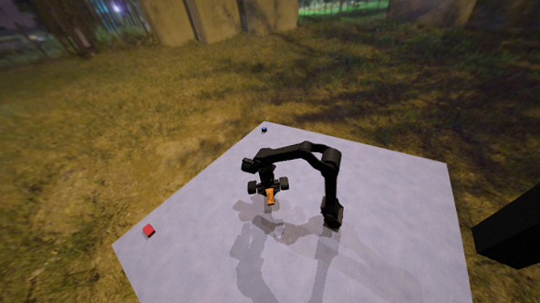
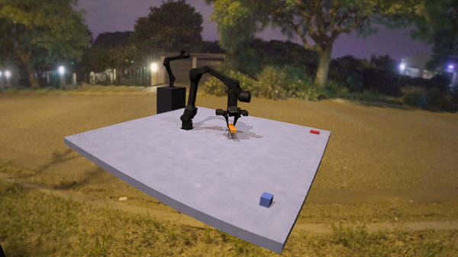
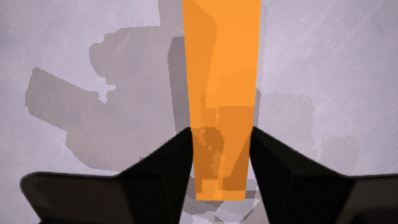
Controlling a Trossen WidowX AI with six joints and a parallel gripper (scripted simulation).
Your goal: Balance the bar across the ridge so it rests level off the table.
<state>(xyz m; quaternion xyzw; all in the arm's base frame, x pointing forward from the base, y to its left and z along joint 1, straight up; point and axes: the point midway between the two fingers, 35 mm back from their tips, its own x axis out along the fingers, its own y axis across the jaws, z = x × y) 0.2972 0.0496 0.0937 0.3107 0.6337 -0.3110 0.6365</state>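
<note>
My gripper tip is 2 cm to the left of the orange bar and 2 cm short of it. Round my gripper tip: blue cube 55 cm to the right, 44 cm ahead, 4 cm below; red block 45 cm to the left, 44 cm ahead, 5 cm below.
</note>
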